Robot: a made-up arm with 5 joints.
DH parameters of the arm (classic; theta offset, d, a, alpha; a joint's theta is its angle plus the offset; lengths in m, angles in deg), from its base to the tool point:
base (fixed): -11.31 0 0.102 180
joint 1: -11.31 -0.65 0.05 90
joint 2: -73.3 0 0.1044 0
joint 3: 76.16 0 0.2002 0
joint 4: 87.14 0.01 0.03 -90
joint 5: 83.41 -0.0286 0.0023 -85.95
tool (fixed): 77.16 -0.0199 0 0
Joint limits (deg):
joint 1: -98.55..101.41
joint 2: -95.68..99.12
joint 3: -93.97..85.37
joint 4: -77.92..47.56
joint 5: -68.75..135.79
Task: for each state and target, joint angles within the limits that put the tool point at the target. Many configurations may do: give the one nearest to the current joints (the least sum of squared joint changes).
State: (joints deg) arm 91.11 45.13 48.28 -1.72 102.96
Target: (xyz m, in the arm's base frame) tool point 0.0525 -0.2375 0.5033
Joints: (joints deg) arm 99.91 32.35 26.36 -6.07 104.21
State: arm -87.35 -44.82 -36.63 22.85 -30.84
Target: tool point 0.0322 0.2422 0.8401
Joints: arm -98.55 -10.68 -25.92 15.26 -64.83
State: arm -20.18 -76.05 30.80 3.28 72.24
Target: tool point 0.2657 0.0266 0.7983
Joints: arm -18.70 -75.33 38.98 6.53 71.73
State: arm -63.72 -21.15 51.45 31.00 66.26
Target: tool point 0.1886 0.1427 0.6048
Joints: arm -63.97 -24.88 53.51 34.78 65.60
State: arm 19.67 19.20 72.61 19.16 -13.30
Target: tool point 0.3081 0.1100 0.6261
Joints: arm -28.19 -12.91 30.71 13.10 -18.29
